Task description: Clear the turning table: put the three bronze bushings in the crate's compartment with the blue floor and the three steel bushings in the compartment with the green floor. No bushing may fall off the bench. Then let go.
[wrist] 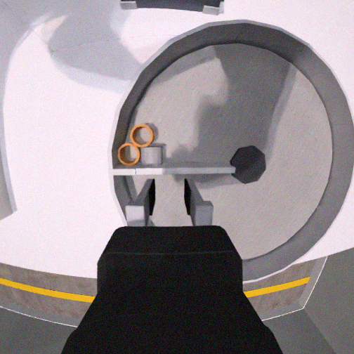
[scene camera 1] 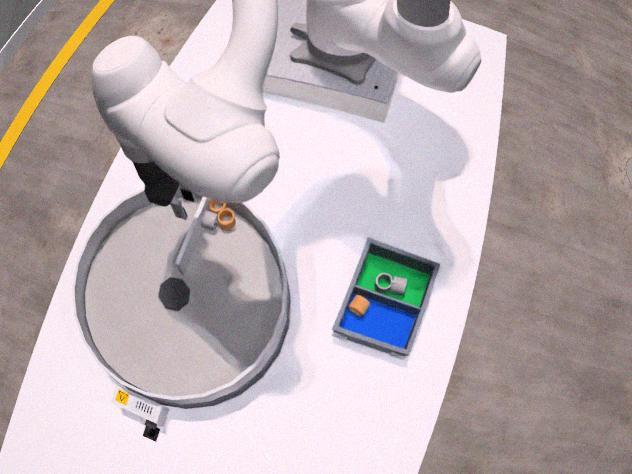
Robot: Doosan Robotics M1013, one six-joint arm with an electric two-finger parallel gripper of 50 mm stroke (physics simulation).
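Frame: origin at the arm's base, x right, y ahead, z up, level; centimetres.
Seen in the pictures: gripper, fingertip midpoint: [scene camera 1: 185, 207]; arm's base at its link origin: [scene camera 1: 341, 49].
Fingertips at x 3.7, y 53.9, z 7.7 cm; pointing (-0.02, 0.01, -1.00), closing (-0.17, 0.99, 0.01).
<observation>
Pixels of each thing's top centre, then the offset from my fingertips to it. "pt": a spot on its surface instead.
- turning table at its top centre: [scene camera 1: 173, 293] dy +12.7, dx -3.2, dz -9.3 cm
- crate at its top centre: [scene camera 1: 388, 295] dy -6.2, dx -37.3, dz -10.4 cm
- bronze bushing at its top centre: [scene camera 1: 359, 303] dy -3.0, dx -33.2, dz -11.6 cm
- bar at a spot on its surface: [scene camera 1: 189, 239] pt dy +3.2, dx -1.9, dz -5.2 cm
- small control box at a spot on its surface: [scene camera 1: 143, 406] pt dy +35.2, dx -9.0, dz -9.6 cm
My gripper [scene camera 1: 186, 204] [wrist: 169, 189] is open and empty above the turning table [scene camera 1: 132, 326] [wrist: 285, 215], in the wrist view across the fixed bar from the bushings. Two bronze bushings stand on end there: one [scene camera 1: 226, 227] [wrist: 152, 136], and the other [scene camera 1: 217, 211] [wrist: 119, 154] nearer the bar and rim. A steel bushing [scene camera 1: 209, 219] [wrist: 152, 155] lies on its side against them, close to the bar. In the crate [scene camera 1: 422, 309] [wrist: 167, 5], one steel bushing [scene camera 1: 376, 282] stands and one [scene camera 1: 399, 285] lies on the green floor. A bronze bushing [scene camera 1: 359, 305] lies on the blue floor.
The bar [scene camera 1: 189, 239] [wrist: 185, 170] runs from the table's rim to its dark hub [scene camera 1: 174, 293] [wrist: 248, 164]. A raised wall surrounds the turning table. A small control box [scene camera 1: 143, 406] sits at its lower edge. The robot's base plate [scene camera 1: 326, 96] is at the top.
</observation>
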